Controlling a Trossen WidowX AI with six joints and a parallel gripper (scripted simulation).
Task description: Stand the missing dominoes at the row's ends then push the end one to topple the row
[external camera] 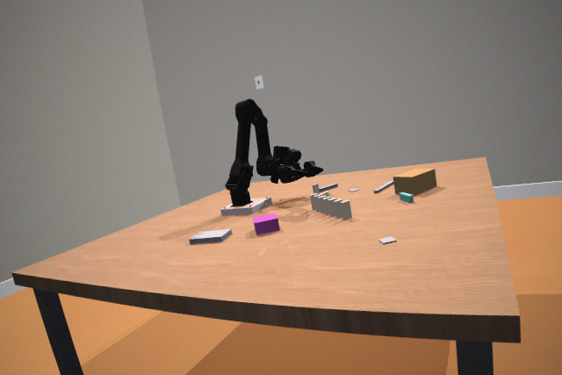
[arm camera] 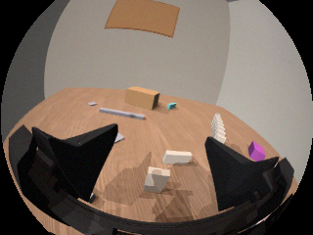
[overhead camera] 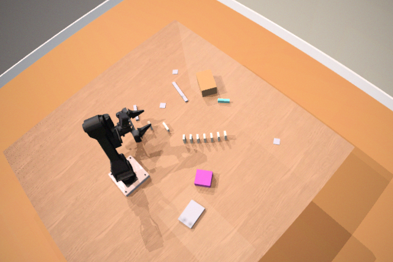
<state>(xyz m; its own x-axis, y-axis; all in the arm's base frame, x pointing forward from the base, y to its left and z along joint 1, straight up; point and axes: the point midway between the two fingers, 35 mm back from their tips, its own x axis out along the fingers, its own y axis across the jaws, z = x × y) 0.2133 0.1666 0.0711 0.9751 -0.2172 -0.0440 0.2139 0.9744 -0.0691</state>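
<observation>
My gripper tip is 120 mm to the right of the short grey bar, 90 mm above it and 20 mm past it. The rest, counted from my gripper tip: orange box 360 mm ahead, 70 mm below, 10 mm to the right; then magenta block 390 mm to the right, 80 mm below, 10 mm ahead; then long grey bar 230 mm ahead, 90 mm below, 60 mm to the left.
</observation>
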